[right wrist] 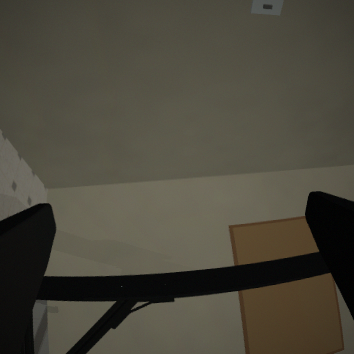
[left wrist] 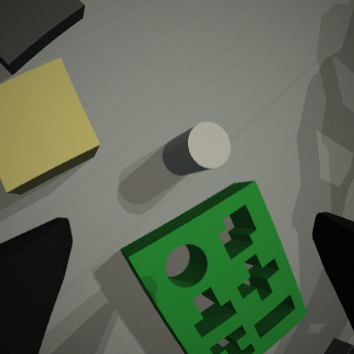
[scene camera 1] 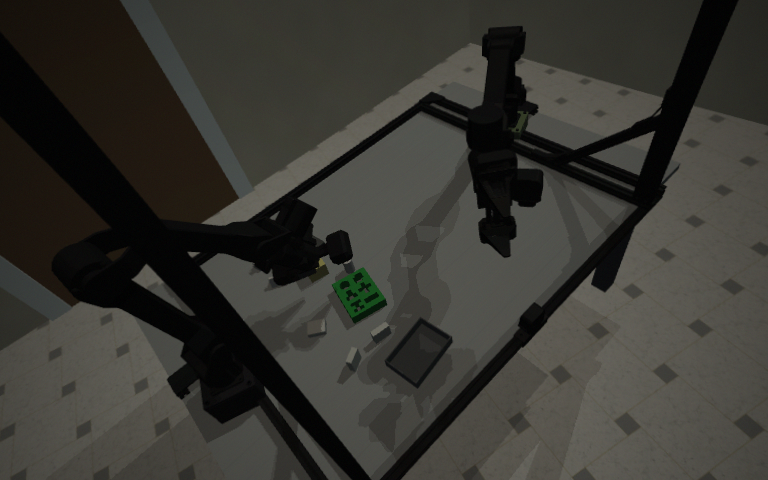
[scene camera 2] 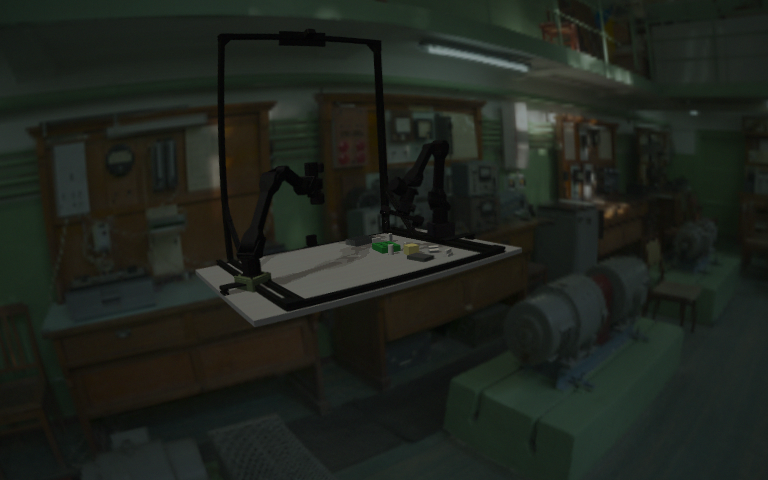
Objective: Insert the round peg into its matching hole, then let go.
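The round peg is a pale cylinder standing upright on the table, just outside the edge of the green board. It is apart from the board's round hole, which has no peg in it and shows the table through it. My left gripper is open and empty above the board, its fingertips wide apart. The peg lies ahead of the fingertips in the left wrist view. My right gripper is open and empty, high up and away from the board.
A yellow block lies near the peg, with a dark slab beyond it. Pale pieces and a dark tray are below the board in scene camera 1.
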